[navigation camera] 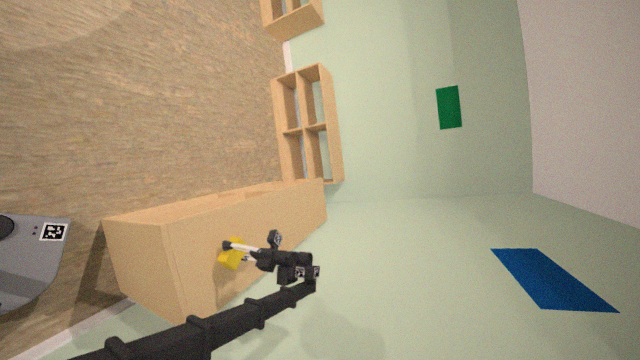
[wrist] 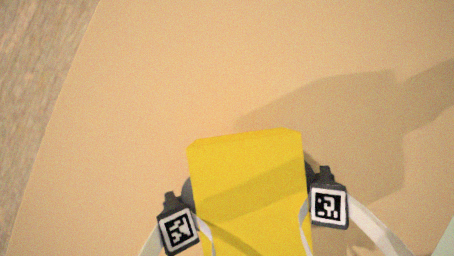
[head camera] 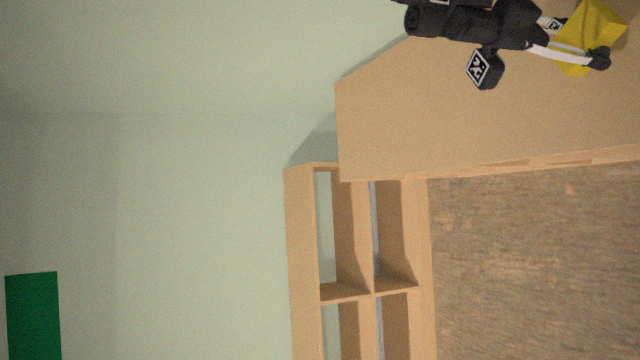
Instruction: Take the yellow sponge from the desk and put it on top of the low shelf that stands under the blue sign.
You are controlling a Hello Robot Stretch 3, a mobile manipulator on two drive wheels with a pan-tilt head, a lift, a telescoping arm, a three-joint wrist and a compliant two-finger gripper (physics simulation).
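Frame: origin at the robot's base, x ahead, y left, z up, level; centimetres.
Where they show: gripper, fingertip midpoint: (navigation camera: pixel 229 250) (wrist: pixel 246 184).
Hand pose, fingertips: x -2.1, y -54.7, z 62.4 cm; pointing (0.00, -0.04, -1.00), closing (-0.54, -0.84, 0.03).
After its pixels a point has its place.
My gripper (head camera: pixel 591 40) @(x -2.1, y -54.7, z 62.4 cm) (navigation camera: pixel 233 251) @(x -2.1, y -54.7, z 62.4 cm) (wrist: pixel 246 184) @(x -2.1, y -54.7, z 62.4 cm) is shut on the yellow sponge (head camera: pixel 585 30) @(x -3.9, y -52.5, z 67.4 cm) (navigation camera: pixel 231 257) @(x -4.0, y -51.4, z 67.4 cm) (wrist: pixel 250 160) @(x 0.2, y -56.5, z 67.3 cm), with one finger on each side of it. The sponge is over the top of the low wooden shelf (head camera: pixel 440 115) @(x 16.9, y -91.5, z 61.0 cm) (navigation camera: pixel 195 240) @(x 1.4, y -40.8, z 61.0 cm) (wrist: pixel 150 75) @(x 9.1, y -54.8, z 61.1 cm), seemingly a little above it; the exact gap is hard to judge. Shadows fall on the top beside the sponge in the wrist view. The blue sign (navigation camera: pixel 555 280) @(x -11.3, y -96.4, z 177.8 cm) is on the wall on the low shelf's side. The desk does not show in a way I can identify.
An open shelf unit with compartments (head camera: pixel 302 250) @(x 94.5, y -170.8, z 61.1 cm) (navigation camera: pixel 336 135) @(x 108.4, y -175.9, z 61.0 cm) stands beyond the low shelf's far end, near a green sign (head camera: pixel 32 315) @(x 123.1, y -188.2, z 175.3 cm) (navigation camera: pixel 449 107) @(x 125.4, y -187.3, z 175.6 cm). Another wooden unit (navigation camera: pixel 295 22) @(x 228.4, y -115.8, z 34.0 cm) is farther off. My base (navigation camera: pixel 30 265) @(x -11.3, y -9.8, z 16.0 cm) is beside the low shelf's near end.
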